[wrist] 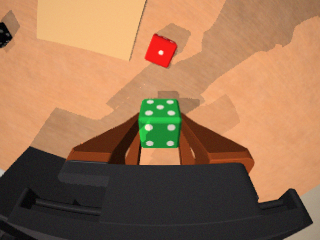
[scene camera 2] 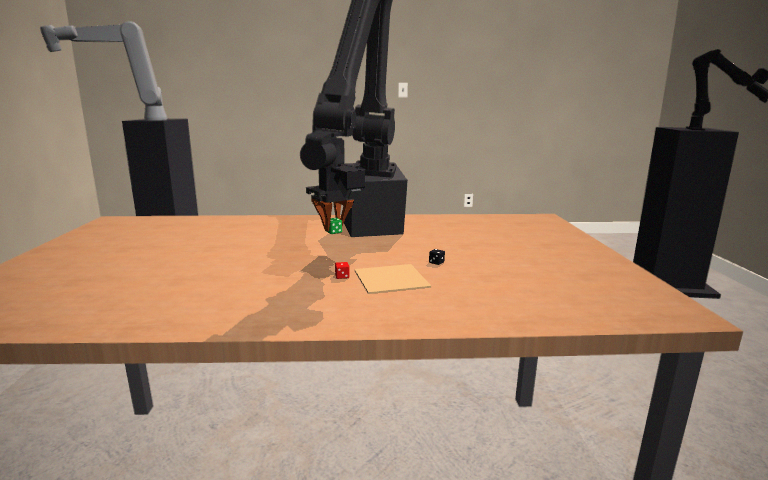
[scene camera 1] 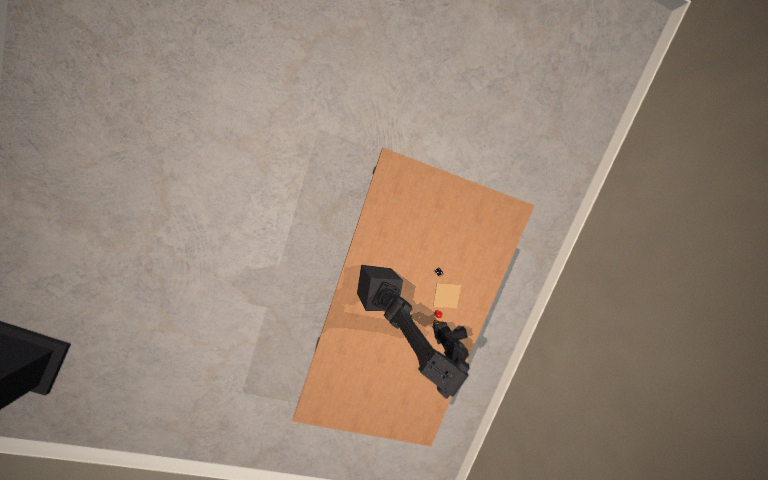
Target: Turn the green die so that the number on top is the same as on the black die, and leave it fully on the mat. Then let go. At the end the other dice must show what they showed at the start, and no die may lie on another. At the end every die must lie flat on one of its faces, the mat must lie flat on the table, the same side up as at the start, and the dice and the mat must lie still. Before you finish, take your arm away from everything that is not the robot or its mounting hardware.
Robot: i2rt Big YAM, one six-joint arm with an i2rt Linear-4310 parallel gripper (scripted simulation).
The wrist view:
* my gripper: 160,118
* green die: 160,120
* red die: 161,50
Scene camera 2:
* my gripper: 333,229
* tan mat: 399,277
